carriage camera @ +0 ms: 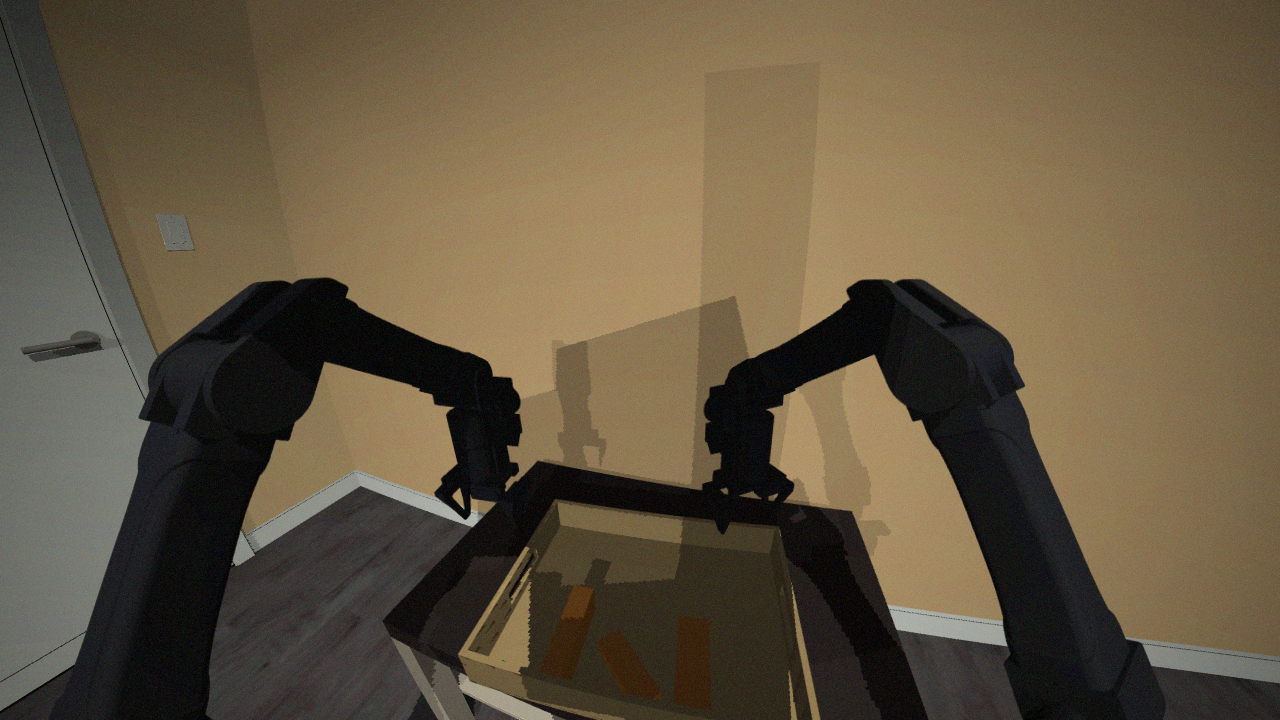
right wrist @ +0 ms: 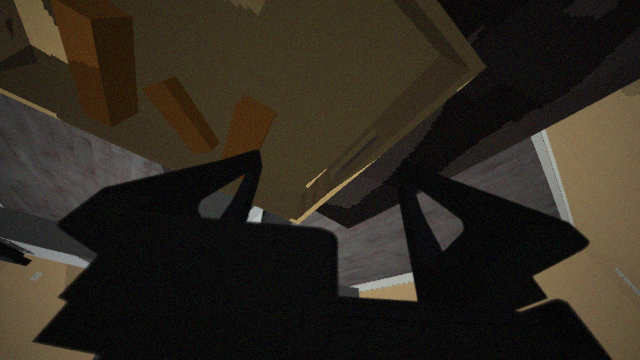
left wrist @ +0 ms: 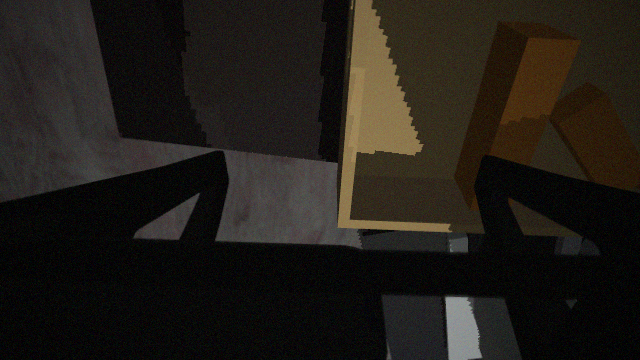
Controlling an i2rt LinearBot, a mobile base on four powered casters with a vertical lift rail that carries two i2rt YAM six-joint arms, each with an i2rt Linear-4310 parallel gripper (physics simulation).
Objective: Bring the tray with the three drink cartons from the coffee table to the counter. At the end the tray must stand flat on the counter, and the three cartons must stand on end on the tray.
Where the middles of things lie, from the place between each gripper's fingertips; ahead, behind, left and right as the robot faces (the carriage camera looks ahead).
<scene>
My right hand is 2 cm past the tan tray [carriage camera: 647,569], 17 cm to the right of it and 14 cm above it.
Right now the tan tray is 4 cm behind my left hand, 25 cm to the right of it and 16 cm below it.
</scene>
